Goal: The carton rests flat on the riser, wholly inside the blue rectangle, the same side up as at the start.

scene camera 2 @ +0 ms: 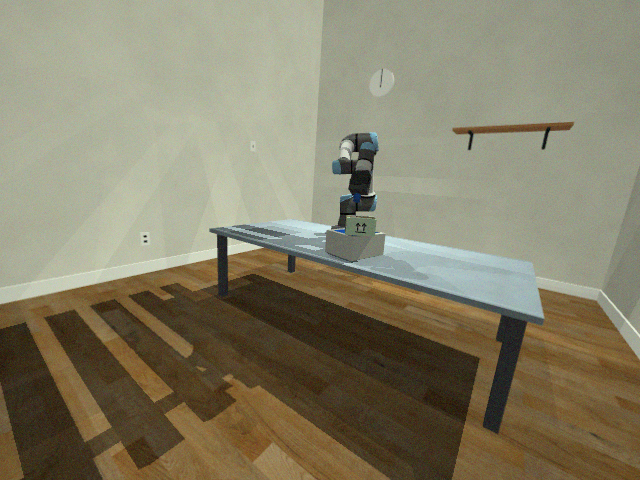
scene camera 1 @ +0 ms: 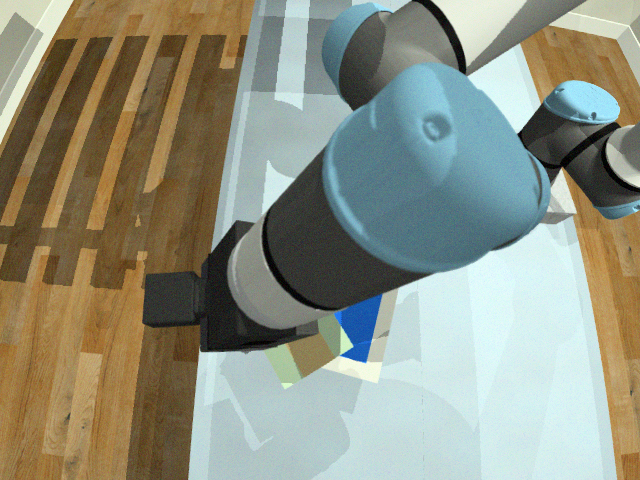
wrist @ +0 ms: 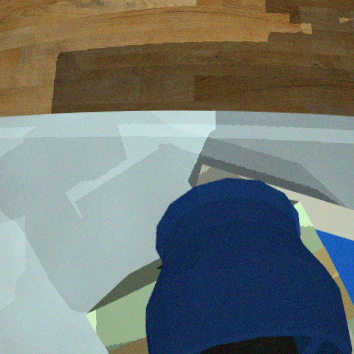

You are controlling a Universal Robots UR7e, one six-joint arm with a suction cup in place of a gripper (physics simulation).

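Places are measured from the arm's base along level axes (x ahead, y right, z down), in centimetres.
Where they show: hand at its tool point: (scene camera 2: 356, 200) (wrist: 228, 242).
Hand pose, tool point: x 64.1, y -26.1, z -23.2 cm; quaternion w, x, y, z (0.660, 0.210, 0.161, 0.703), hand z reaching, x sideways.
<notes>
Things, the pixels of their top centre, and the offset from my tool point. Level surfaces: height alone.
- carton at its top centre: (wrist: 228, 341) (scene camera 1: 292, 319) (scene camera 2: 360, 217) dy -0.6, dx -7.8, dz +8.4 cm
- cream riser at its top centre: (wrist: 266, 330) (scene camera 1: 318, 301) (scene camera 2: 356, 231) dy +2.5, dx -12.2, dz +17.1 cm
- blue rectangle at its top centre: (wrist: 266, 330) (scene camera 1: 318, 301) dy +2.5, dx -12.2, dz +17.1 cm
- light blue-grey table at its surface level: dz +29.1 cm
The carton (scene camera 1: 304, 354) (scene camera 2: 361, 225) (wrist: 123, 316) is pale green with a tan band. It lies flat on the cream riser (scene camera 1: 356, 370) (scene camera 2: 353, 245) (wrist: 326, 211), turned askew to the blue rectangle (scene camera 1: 361, 329) (wrist: 338, 253). One corner reaches past the riser's edge, and part of the blue shows bare beside the carton. My dark blue suction cup (wrist: 242, 267) is directly over the carton's top, very close to it. I cannot tell whether it touches. In scene camera 1 the arm hides the cup and most of the carton.
The riser stands on a light blue-grey table (scene camera 1: 461, 405) (scene camera 2: 461, 276) (wrist: 70, 211) near its long edge, with wooden floor (scene camera 1: 137, 143) (wrist: 140, 70) beyond. The arm's wrist and camera block (scene camera 1: 170, 297) hang over that edge.
</notes>
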